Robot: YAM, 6 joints.
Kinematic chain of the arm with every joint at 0, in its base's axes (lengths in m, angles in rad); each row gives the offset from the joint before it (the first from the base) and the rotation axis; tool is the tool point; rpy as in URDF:
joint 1: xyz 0 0 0.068 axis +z
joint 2: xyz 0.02 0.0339 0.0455 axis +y
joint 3: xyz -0.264 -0.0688 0 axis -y
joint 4: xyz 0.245 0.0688 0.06 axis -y
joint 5: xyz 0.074 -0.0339 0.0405 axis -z
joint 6: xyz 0.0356 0 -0.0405 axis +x
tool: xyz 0 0 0 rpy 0 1.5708 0
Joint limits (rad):
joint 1: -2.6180..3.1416
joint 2: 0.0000..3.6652
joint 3: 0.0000..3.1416
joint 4: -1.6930..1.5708
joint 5: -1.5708..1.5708
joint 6: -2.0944..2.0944
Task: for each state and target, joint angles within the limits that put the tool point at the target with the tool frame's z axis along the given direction. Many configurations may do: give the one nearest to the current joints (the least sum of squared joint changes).
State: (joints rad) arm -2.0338 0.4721 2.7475 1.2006 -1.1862 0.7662
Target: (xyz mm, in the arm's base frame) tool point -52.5 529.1 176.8 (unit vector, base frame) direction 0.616 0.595 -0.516
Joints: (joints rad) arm -1.4253 0.0301 2.4044 1.5691 -0.7696 0.7662
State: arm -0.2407 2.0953 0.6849 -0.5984 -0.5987 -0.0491
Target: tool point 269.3 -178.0 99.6 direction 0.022 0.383 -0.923
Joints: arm -0.6199 2.0388 1.1891 -0.9392 -0.3307 -0.0491
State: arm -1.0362 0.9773 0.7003 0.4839 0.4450 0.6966
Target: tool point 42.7 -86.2 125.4 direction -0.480 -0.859 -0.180
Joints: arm -0.7494 0.3538 0.0023 -0.3047 1.2714 0.6966
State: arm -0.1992 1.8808 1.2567 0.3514 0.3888 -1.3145
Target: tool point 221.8 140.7 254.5 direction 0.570 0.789 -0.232
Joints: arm 0.5096 1.1769 0.6319 0.2880 -0.4229 -1.3145
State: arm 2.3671 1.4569 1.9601 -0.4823 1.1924 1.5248
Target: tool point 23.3 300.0 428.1 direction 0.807 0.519 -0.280
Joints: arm 1.5901 1.4373 1.6000 -0.6704 0.9567 1.5248
